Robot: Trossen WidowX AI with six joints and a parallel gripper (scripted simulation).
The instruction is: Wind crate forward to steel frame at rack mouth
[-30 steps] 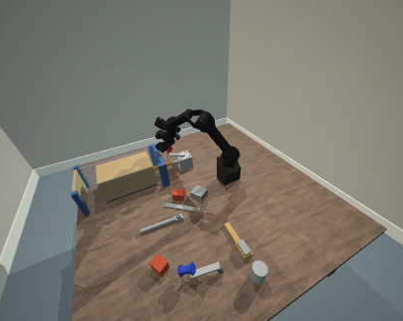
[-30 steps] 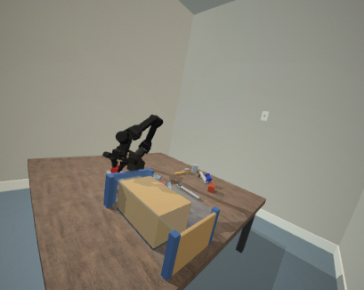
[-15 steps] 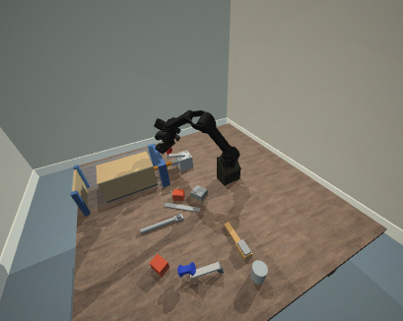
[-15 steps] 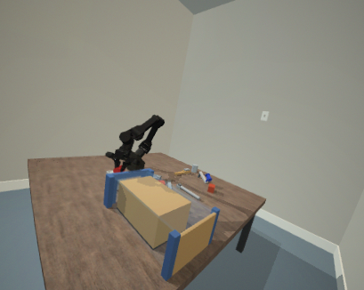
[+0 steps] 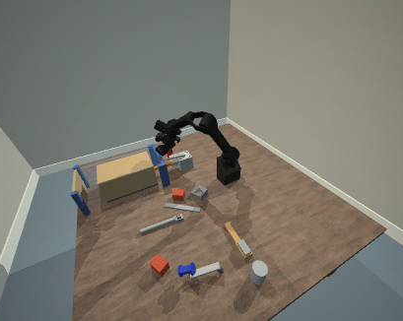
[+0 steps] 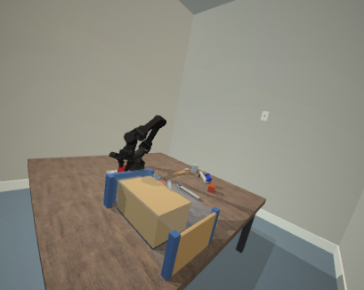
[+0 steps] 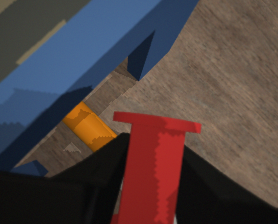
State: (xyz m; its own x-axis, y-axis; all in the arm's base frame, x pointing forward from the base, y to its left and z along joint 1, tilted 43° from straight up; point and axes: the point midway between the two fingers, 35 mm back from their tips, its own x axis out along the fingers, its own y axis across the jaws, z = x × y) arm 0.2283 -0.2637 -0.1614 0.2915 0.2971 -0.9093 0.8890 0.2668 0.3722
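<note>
The red-gripped winch handle is 4 cm behind my gripper tip, 3 cm below it and 2 cm to the left of it. The rest, counted from my gripper tip: blue frame (6 cm ahead, 3 cm below, 2 cm to the left); then red handle knob (1 cm to the left, 1 cm behind); then grey winch (12 cm behind, 10 cm below, 4 cm to the left).
</note>
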